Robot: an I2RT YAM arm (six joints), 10 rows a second.
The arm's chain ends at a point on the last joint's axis. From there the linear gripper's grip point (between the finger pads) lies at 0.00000 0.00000 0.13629 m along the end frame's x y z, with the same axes.
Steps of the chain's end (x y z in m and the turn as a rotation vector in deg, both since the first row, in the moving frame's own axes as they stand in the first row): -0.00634 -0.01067 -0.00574 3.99 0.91 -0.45; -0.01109 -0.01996 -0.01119 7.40 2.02 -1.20; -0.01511 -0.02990 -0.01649 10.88 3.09 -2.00; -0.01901 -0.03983 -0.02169 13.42 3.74 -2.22; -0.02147 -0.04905 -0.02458 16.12 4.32 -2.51; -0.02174 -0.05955 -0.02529 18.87 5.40 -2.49; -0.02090 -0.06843 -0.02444 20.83 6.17 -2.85; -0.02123 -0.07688 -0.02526 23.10 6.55 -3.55; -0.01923 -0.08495 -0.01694 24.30 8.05 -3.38
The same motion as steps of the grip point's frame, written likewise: -0.00421 -0.02016 -0.00609 3.99 0.91 -0.45; -0.00648 -0.03756 -0.01241 7.40 2.02 -1.20; -0.00826 -0.05574 -0.01914 10.88 3.09 -2.00; -0.01082 -0.07160 -0.02570 13.42 3.74 -2.22; -0.01218 -0.08707 -0.03032 16.12 4.32 -2.51; -0.01011 -0.10383 -0.03321 18.87 5.40 -2.49; -0.00780 -0.11714 -0.03412 20.83 6.17 -2.85; -0.00779 -0.13067 -0.03705 23.10 6.55 -3.55; -0.00240 -0.14137 -0.03031 24.30 8.05 -3.38
